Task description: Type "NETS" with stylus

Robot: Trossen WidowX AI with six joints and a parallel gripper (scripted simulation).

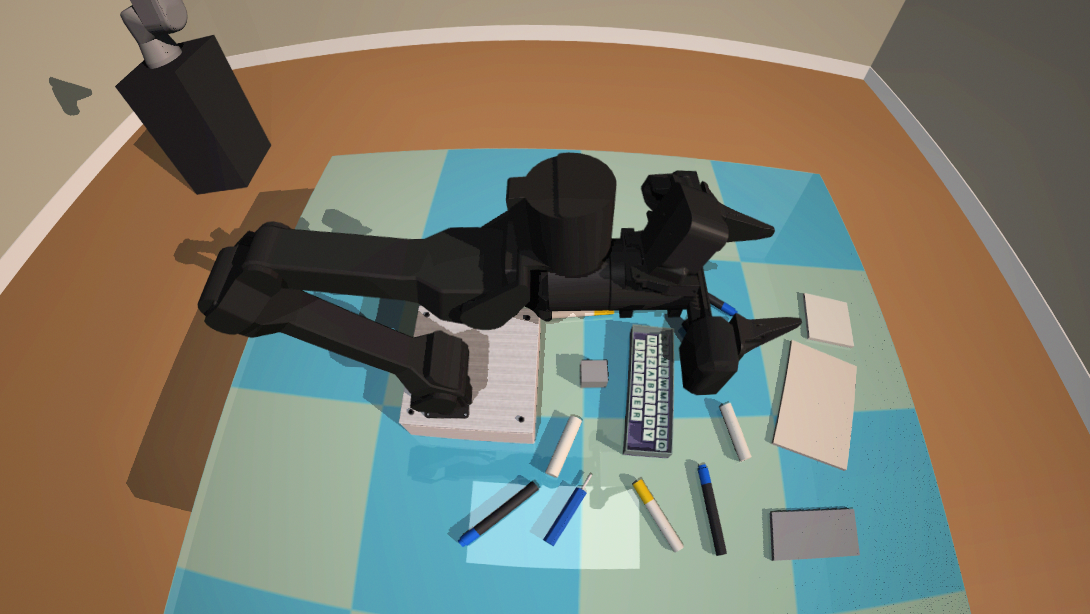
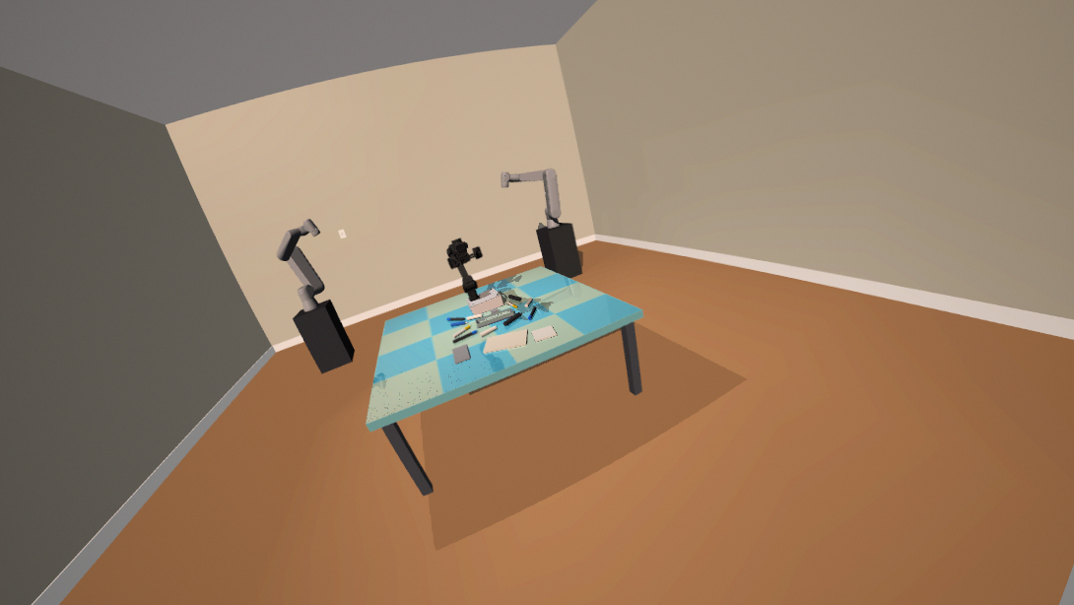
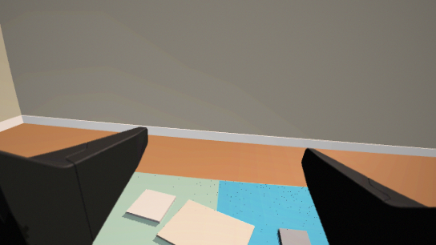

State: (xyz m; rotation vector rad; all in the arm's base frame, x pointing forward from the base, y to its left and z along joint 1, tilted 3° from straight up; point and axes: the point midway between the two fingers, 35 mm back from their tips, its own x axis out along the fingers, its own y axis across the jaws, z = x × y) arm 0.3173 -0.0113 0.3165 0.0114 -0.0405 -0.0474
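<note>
The stylus is 16 cm behind my gripper tip, 11 cm to the right of it and 38 cm below it. Round my gripper tip: grey cube (13 cm behind, 8 cm to the left, 38 cm below); then grey pad (21 cm ahead, 21 cm to the right, 38 cm below).
</note>
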